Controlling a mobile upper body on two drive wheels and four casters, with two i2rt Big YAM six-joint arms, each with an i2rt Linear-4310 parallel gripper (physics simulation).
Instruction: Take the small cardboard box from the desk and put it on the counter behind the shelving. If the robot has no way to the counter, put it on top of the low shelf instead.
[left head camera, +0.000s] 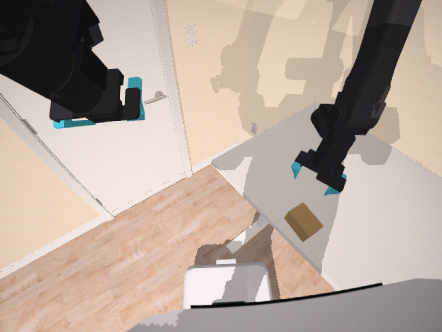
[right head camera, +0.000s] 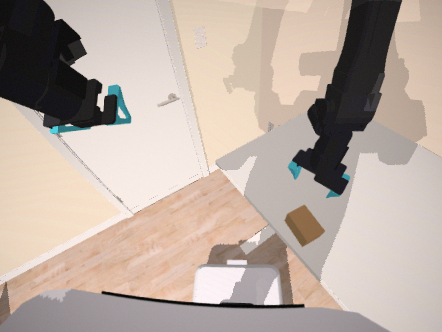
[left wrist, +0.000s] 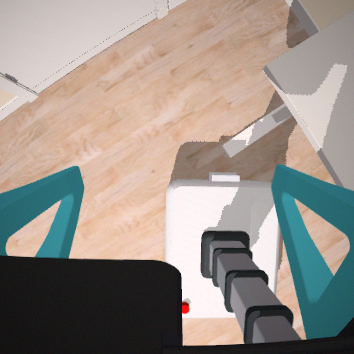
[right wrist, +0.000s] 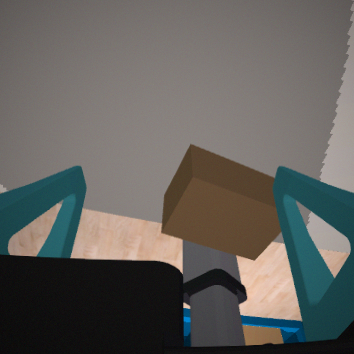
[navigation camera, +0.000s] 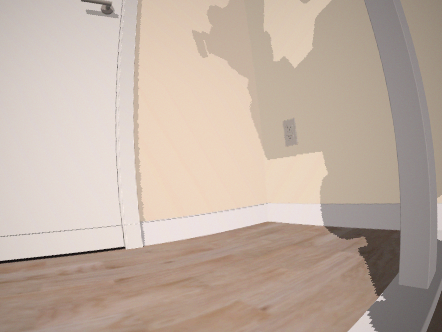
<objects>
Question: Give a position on a small brown cardboard box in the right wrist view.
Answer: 211, 200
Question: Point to the left gripper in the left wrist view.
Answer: At 177, 175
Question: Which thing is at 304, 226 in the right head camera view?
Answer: A small brown cardboard box.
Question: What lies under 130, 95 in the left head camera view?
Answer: The left gripper.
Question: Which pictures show the right gripper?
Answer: The left head camera view, the right head camera view and the right wrist view only.
</objects>
